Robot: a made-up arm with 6 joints. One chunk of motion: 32 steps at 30 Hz.
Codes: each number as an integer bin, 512 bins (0 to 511) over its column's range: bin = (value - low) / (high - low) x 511, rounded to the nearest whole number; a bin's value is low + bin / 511 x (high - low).
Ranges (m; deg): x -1.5..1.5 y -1.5..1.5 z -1.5..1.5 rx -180..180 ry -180..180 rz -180..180
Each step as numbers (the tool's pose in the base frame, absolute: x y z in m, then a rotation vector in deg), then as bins.
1 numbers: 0.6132 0.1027 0.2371 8.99 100.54 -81.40
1 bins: 360 273 296 268 398 140
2 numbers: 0.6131 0.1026 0.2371 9.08 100.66 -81.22
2 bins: 360 273 296 268 398 140
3 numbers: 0.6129 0.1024 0.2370 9.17 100.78 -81.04
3 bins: 360 273 296 269 399 140
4 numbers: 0.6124 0.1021 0.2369 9.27 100.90 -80.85
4 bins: 360 273 296 269 399 141
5 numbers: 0.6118 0.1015 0.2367 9.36 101.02 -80.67
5 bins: 360 273 296 269 399 141
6 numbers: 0.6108 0.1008 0.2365 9.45 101.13 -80.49
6 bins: 360 273 296 269 399 141
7 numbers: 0.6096 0.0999 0.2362 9.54 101.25 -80.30
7 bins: 359 273 296 269 399 142
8 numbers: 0.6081 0.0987 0.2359 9.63 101.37 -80.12
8 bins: 359 272 296 269 399 142
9 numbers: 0.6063 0.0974 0.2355 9.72 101.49 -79.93
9 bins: 359 272 296 269 400 142
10 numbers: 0.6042 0.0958 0.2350 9.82 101.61 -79.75
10 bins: 358 272 296 269 400 142
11 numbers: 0.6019 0.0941 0.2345 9.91 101.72 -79.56
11 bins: 358 272 295 270 400 143
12 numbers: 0.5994 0.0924 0.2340 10.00 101.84 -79.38
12 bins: 358 271 295 270 400 143
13 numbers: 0.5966 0.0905 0.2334 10.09 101.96 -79.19
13 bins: 357 271 295 270 400 143
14 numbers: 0.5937 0.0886 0.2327 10.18 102.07 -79.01
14 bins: 357 271 295 270 400 143
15 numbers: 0.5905 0.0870 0.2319 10.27 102.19 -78.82
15 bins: 356 270 295 270 401 144
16 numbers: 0.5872 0.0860 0.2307 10.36 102.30 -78.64
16 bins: 356 270 295 270 401 144
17 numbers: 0.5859 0.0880 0.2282 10.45 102.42 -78.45
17 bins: 355 270 294 270 401 144
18 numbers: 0.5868 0.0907 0.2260 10.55 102.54 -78.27
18 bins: 355 271 294 270 401 144
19 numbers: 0.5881 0.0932 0.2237 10.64 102.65 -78.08
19 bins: 356 271 294 271 401 145
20 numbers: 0.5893 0.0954 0.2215 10.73 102.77 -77.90
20 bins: 356 272 293 271 401 145
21 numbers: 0.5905 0.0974 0.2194 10.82 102.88 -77.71
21 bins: 356 272 293 271 402 145
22 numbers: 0.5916 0.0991 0.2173 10.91 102.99 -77.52
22 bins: 356 272 293 271 402 145
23 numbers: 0.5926 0.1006 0.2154 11.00 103.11 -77.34
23 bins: 356 273 292 271 402 146
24 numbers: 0.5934 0.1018 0.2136 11.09 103.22 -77.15
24 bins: 357 273 292 271 402 146
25 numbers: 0.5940 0.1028 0.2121 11.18 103.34 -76.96
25 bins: 357 273 292 271 402 146
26 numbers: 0.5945 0.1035 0.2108 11.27 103.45 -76.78
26 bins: 357 273 291 271 402 147
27 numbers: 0.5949 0.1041 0.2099 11.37 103.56 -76.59
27 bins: 357 273 291 272 402 147
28 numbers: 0.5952 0.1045 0.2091 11.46 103.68 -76.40
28 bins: 357 273 291 272 403 147
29 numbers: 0.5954 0.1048 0.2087 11.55 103.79 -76.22
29 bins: 357 273 291 272 403 147
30 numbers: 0.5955 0.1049 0.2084 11.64 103.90 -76.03
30 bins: 357 273 291 272 403 148
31 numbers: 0.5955 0.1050 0.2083 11.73 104.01 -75.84
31 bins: 357 273 291 272 403 148
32 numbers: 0.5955 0.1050 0.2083 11.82 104.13 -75.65
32 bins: 357 273 291 272 403 148
